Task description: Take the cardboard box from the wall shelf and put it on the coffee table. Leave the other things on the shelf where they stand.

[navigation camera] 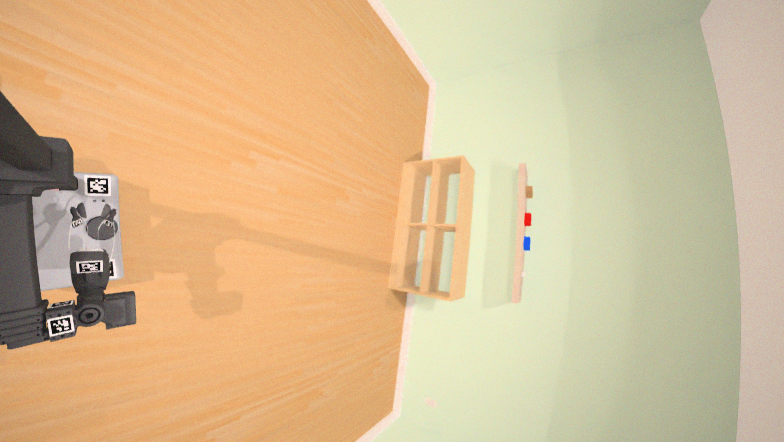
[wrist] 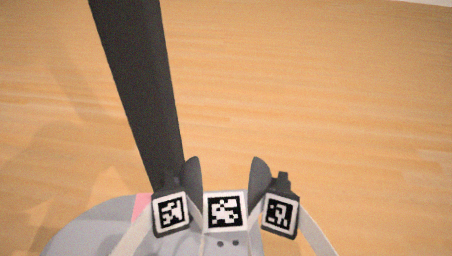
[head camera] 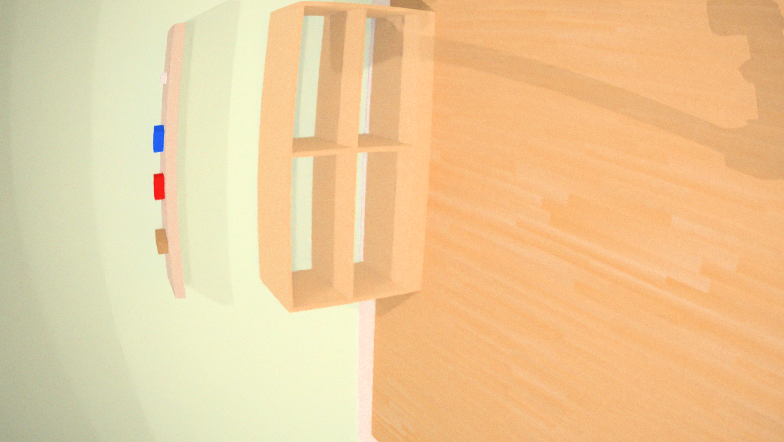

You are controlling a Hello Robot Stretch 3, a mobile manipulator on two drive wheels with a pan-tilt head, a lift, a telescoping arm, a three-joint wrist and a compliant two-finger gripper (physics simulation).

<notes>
In view: my gripper (navigation camera: 94, 204) and a pale wall shelf (navigation camera: 523, 176).
My gripper also shows in the wrist view (wrist: 225, 175).
</notes>
